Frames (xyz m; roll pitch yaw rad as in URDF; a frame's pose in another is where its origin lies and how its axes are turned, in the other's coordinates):
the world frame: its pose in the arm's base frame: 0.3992 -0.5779 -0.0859 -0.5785 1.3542 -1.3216
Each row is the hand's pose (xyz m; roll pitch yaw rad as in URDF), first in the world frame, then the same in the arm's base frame.
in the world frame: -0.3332 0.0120 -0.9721 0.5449 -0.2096 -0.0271
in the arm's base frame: -0.3214 0.1395 0.0632 0.1815 1.1539 -1.0935
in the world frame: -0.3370 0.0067 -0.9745 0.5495 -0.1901 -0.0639
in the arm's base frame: -0.3270 0.1380 0.0671 0.0861 1.1573 -1.1948
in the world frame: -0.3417 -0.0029 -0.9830 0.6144 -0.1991 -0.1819
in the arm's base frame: -0.3400 0.1376 0.0713 -0.0646 1.0868 -1.4084
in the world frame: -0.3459 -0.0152 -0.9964 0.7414 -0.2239 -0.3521
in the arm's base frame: -0.3584 0.1384 0.0744 -0.1381 0.9516 -1.6012
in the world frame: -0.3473 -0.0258 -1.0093 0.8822 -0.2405 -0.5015
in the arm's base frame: -0.3751 0.1395 0.0747 -0.1207 0.8242 -1.7156
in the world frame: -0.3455 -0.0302 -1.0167 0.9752 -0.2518 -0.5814
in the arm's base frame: -0.3834 0.1408 0.0721 -0.0777 0.7520 -1.7586
